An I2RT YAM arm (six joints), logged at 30 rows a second.
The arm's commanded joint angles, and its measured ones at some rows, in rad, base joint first. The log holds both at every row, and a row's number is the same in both.
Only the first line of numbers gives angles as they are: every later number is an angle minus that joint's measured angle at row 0.
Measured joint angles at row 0: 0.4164 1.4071 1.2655 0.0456 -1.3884 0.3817
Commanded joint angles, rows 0 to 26: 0.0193 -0.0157 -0.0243 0.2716 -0.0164 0.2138; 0.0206 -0.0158 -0.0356 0.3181 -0.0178 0.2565; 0.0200 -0.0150 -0.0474 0.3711 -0.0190 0.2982; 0.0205 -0.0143 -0.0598 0.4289 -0.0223 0.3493; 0.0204 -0.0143 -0.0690 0.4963 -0.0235 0.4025; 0.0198 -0.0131 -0.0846 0.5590 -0.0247 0.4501; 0.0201 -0.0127 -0.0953 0.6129 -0.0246 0.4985; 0.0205 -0.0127 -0.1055 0.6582 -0.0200 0.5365; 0.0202 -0.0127 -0.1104 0.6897 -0.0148 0.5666; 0.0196 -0.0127 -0.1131 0.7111 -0.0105 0.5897; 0.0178 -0.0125 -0.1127 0.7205 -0.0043 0.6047; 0.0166 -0.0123 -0.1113 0.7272 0.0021 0.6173; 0.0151 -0.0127 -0.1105 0.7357 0.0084 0.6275; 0.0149 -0.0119 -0.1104 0.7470 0.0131 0.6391; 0.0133 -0.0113 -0.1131 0.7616 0.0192 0.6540; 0.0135 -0.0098 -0.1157 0.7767 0.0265 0.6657; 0.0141 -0.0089 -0.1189 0.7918 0.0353 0.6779; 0.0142 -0.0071 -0.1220 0.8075 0.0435 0.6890; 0.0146 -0.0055 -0.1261 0.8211 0.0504 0.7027; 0.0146 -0.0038 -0.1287 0.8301 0.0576 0.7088; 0.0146 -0.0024 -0.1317 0.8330 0.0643 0.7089; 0.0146 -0.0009 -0.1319 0.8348 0.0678 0.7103; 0.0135 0.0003 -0.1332 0.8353 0.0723 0.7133; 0.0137 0.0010 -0.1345 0.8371 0.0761 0.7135; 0.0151 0.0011 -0.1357 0.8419 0.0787 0.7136; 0.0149 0.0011 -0.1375 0.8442 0.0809 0.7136; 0.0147 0.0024 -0.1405 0.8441 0.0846 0.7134
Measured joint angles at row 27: 0.0023 0.0225 -0.1525 0.7187 0.0366 0.6763
